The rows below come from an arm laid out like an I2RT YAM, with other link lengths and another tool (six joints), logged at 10 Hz.
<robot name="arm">
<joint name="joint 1" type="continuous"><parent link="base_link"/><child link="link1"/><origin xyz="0.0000 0.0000 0.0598"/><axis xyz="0 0 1"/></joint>
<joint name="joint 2" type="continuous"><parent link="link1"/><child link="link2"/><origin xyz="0.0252 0.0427 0.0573"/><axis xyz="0 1 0"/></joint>
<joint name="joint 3" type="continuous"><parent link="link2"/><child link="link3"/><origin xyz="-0.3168 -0.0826 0.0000"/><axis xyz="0 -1 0"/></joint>
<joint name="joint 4" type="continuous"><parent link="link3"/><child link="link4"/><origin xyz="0.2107 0.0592 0.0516"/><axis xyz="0 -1 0"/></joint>
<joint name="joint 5" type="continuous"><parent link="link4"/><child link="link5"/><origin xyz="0.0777 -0.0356 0.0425"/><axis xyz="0 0 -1"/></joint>
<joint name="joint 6" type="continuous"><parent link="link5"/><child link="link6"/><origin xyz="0.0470 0.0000 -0.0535"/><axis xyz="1 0 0"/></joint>
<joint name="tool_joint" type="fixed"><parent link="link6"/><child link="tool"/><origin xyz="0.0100 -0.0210 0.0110" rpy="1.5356 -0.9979 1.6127"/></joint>
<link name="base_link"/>
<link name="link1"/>
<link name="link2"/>
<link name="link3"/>
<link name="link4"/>
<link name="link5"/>
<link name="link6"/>
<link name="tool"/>
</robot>
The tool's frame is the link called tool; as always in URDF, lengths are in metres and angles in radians. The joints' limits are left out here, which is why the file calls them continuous.
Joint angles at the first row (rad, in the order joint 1, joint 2, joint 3, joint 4, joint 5, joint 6):
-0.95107, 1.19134, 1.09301, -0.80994, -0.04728, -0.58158
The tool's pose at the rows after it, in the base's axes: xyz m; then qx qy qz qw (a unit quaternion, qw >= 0):
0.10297 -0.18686 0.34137 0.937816 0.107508 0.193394 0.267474
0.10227 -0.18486 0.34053 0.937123 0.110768 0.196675 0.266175
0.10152 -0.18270 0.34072 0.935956 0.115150 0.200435 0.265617
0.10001 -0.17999 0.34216 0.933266 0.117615 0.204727 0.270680
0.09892 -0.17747 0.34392 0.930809 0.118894 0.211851 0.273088
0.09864 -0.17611 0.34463 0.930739 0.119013 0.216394 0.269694
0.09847 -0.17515 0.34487 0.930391 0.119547 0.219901 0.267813
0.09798 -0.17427 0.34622 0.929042 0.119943 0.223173 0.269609
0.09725 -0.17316 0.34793 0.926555 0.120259 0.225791 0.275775
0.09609 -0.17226 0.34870 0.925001 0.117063 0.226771 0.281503
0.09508 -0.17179 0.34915 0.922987 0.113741 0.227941 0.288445
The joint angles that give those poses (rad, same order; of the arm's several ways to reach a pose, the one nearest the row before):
-0.95109, 1.18731, 1.09219, -0.81567, -0.05418, -0.58139
-0.95106, 1.17973, 1.08457, -0.81454, -0.06290, -0.58537
-0.95129, 1.17141, 1.08067, -0.81608, -0.07265, -0.59163
-0.95111, 1.15695, 1.07543, -0.81147, -0.07671, -0.59520
-0.95118, 1.14471, 1.07381, -0.80996, -0.08728, -0.59419
-0.95108, 1.14146, 1.07678, -0.81739, -0.09792, -0.59066
-0.95110, 1.13860, 1.07685, -0.81990, -0.10583, -0.58908
-0.95184, 1.13367, 1.07840, -0.81954, -0.11038, -0.58890
-0.95118, 1.12517, 1.07694, -0.81234, -0.10892, -0.58906
-0.95105, 1.11701, 1.07244, -0.80420, -0.10304, -0.58391
-0.95146, 1.10922, 1.06544, -0.79078, -0.09658, -0.57926

